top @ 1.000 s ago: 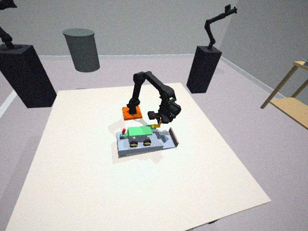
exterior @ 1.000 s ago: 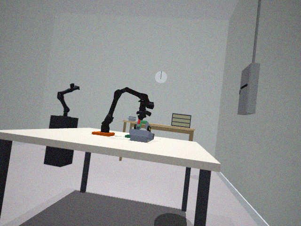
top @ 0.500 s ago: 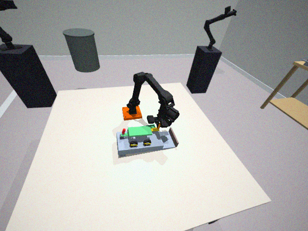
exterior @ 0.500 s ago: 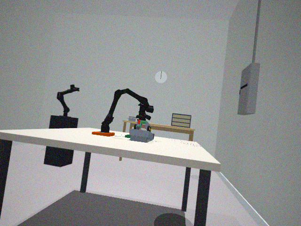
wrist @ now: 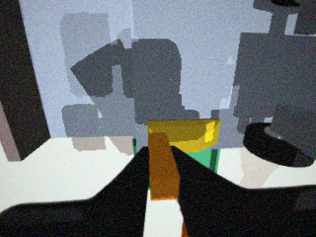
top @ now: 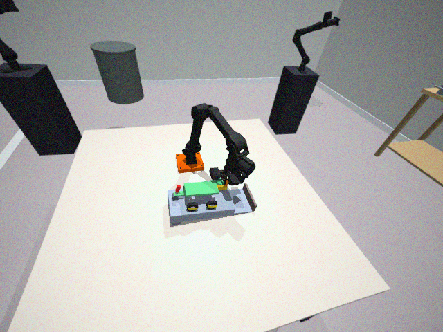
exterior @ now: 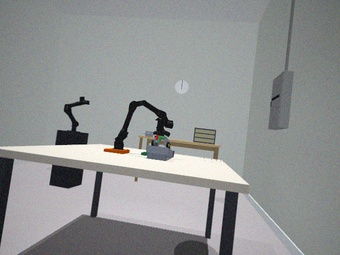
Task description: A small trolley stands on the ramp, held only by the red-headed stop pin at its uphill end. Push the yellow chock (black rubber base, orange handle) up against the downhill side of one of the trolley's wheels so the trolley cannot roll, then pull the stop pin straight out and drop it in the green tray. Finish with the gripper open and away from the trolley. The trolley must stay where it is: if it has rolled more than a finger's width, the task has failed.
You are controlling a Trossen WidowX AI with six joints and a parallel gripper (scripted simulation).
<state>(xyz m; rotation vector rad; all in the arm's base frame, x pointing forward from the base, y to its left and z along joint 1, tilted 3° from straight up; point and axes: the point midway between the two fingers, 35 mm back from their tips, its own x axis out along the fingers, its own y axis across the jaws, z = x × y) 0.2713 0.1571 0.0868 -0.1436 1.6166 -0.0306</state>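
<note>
Now: the stop pin 5 cm ahead of my gripper tip, 24 cm to the right of it and 4 cm above it. From my gripper tip the other things lie so: grey ramp 7 cm ahead, 13 cm to the right, 4 cm below; then brown end block 5 cm ahead, 12 cm to the left, 6 cm below; then yellow chock 2 cm to the right.
</note>
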